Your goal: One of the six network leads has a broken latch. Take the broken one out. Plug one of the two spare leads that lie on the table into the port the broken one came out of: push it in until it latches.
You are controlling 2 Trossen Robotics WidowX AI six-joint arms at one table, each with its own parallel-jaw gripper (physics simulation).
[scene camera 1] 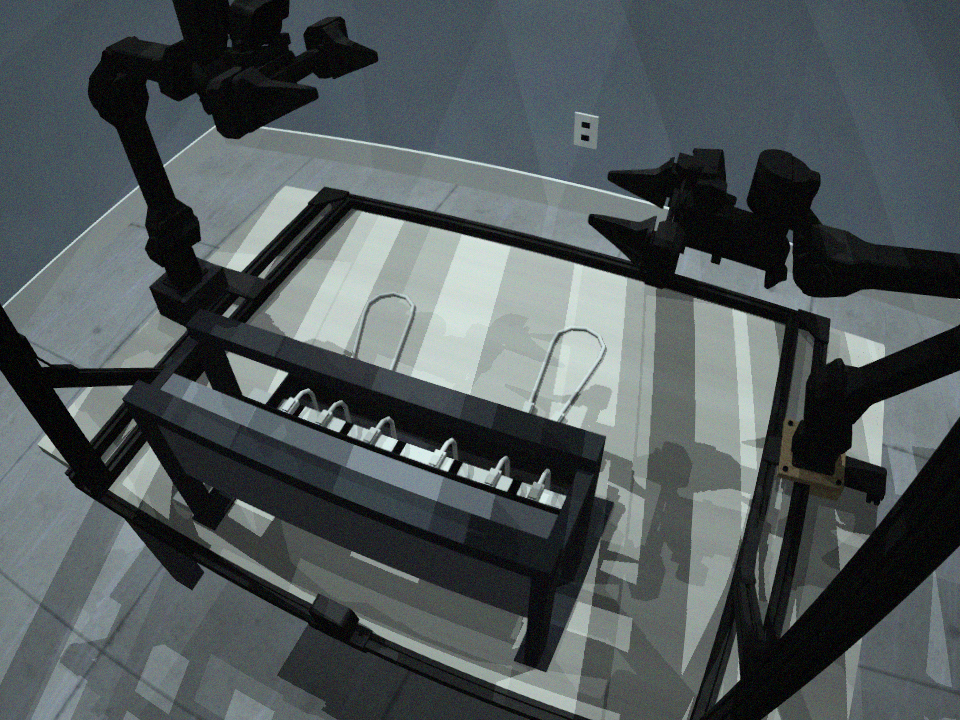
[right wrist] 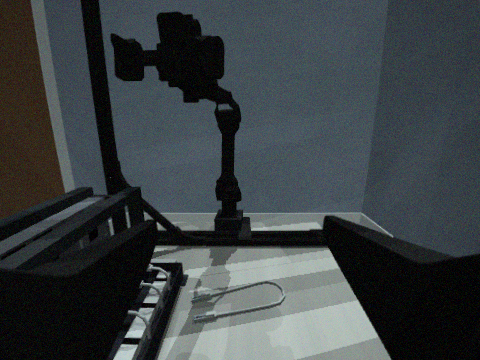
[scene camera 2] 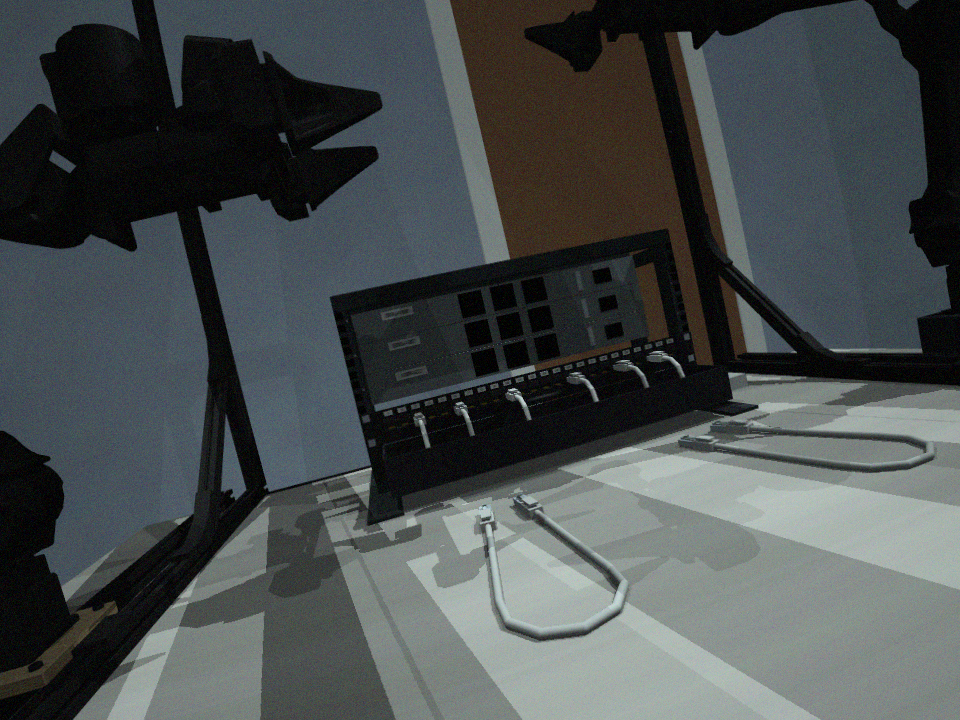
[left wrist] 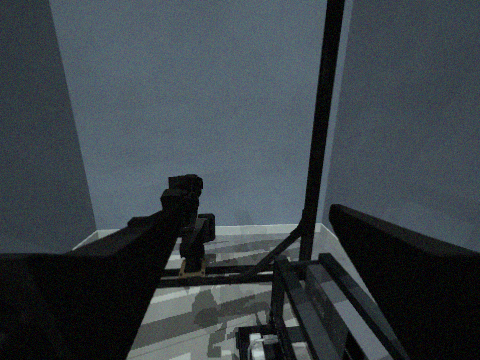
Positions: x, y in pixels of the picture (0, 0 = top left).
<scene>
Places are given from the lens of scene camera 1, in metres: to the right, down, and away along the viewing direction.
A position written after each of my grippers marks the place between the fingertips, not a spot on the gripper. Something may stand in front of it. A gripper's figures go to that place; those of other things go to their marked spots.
my left gripper (scene camera 1: 348, 74): -0.12, -0.27, 0.61
my right gripper (scene camera 1: 598, 195): 0.13, -0.18, 0.75
support leg (scene camera 1: 566, 593): 0.10, 0.28, 0.80
</scene>
